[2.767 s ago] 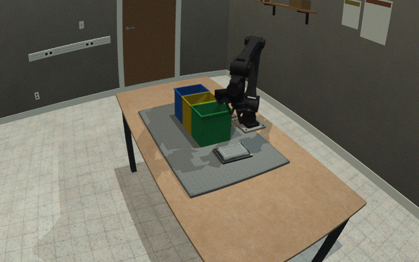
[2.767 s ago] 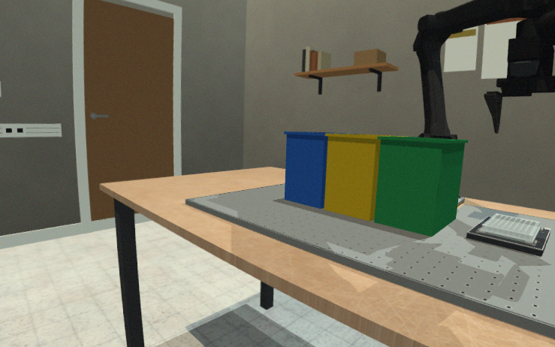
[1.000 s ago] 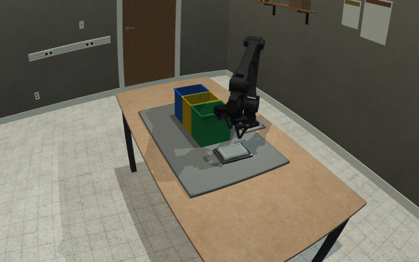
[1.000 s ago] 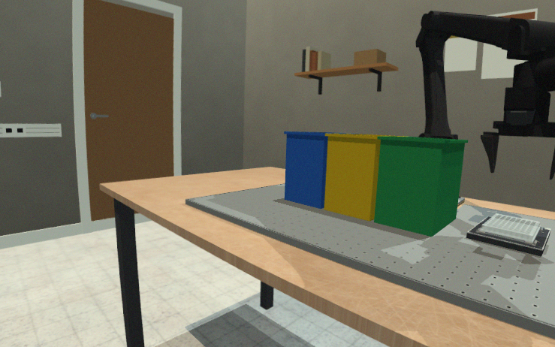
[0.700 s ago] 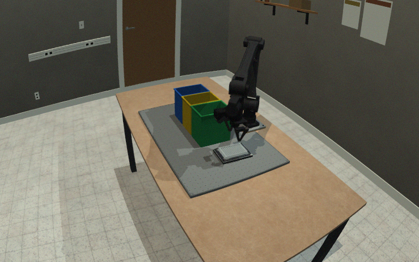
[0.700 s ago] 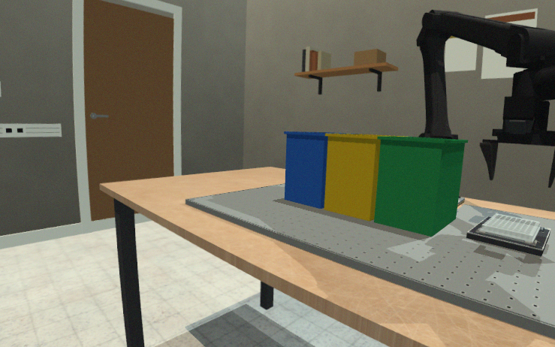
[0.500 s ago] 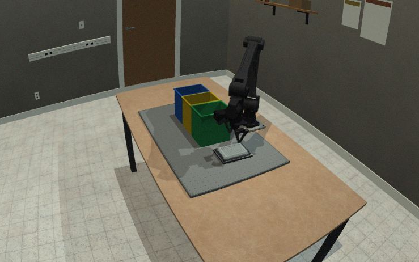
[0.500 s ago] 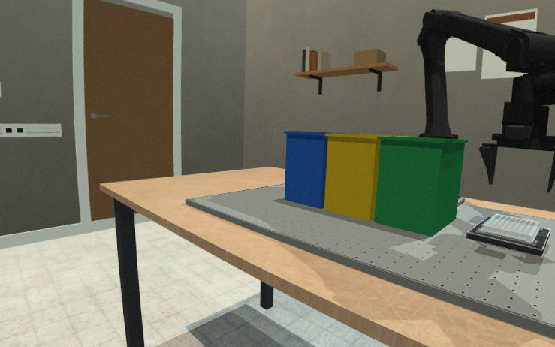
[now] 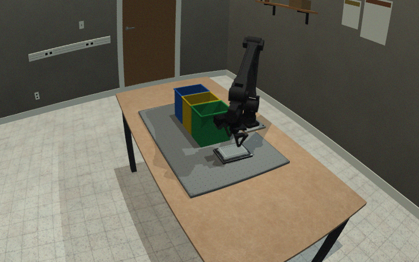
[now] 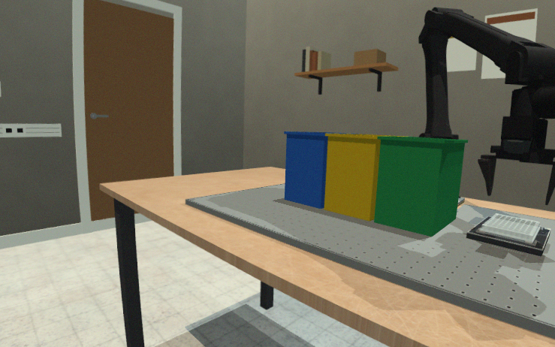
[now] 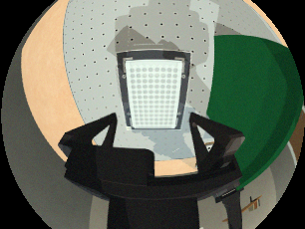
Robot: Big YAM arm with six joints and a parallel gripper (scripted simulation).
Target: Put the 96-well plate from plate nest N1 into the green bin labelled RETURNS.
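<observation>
My hand is 60 mm above the 96-well plate. Round my hand: plate nest 80 mm below; then green bin 180 mm to the right, 30 mm ahead, 10 mm above; then yellow bin 310 mm to the right, 30 mm ahead, 10 mm above.
</observation>
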